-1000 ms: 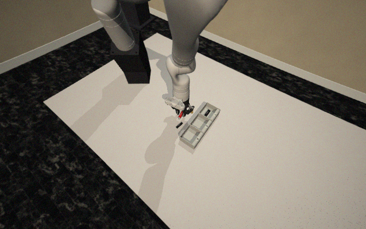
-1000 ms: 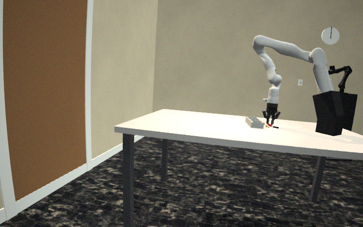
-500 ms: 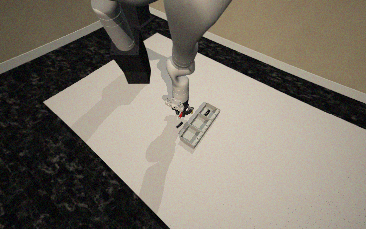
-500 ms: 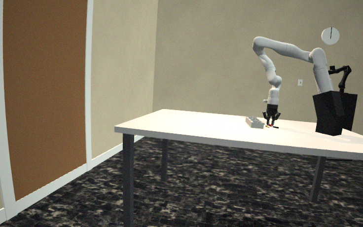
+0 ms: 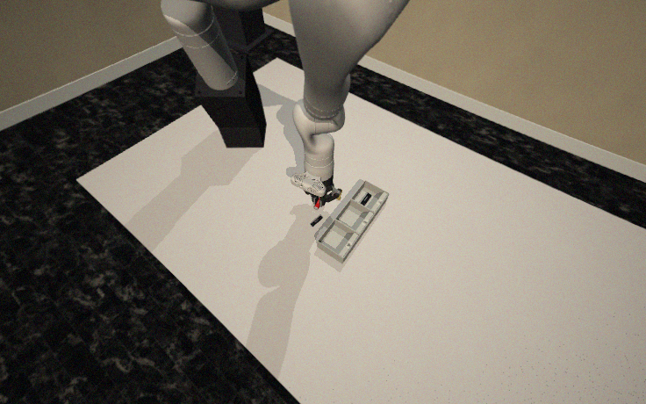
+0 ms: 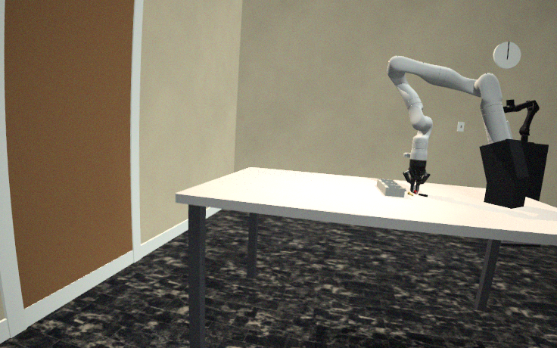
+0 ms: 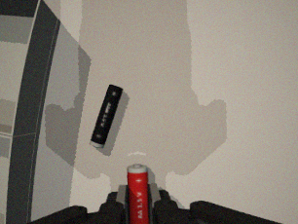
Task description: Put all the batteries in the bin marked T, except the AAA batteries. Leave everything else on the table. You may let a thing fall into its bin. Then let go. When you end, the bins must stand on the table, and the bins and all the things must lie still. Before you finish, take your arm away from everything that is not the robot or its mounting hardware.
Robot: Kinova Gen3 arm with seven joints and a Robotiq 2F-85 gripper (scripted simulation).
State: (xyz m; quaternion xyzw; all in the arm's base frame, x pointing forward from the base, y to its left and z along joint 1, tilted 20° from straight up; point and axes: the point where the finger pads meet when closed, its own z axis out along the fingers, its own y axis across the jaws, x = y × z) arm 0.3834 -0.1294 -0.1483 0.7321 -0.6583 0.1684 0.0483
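Now: hand 20 mm short of the black battery, 60 mm to the left of it and 20 mm above it. Round my hand: yellow piece: 40 mm ahead, 50 mm to the left, 20 mm below; red battery: 20 mm below; tray: 120 mm ahead, 10 mm to the right.
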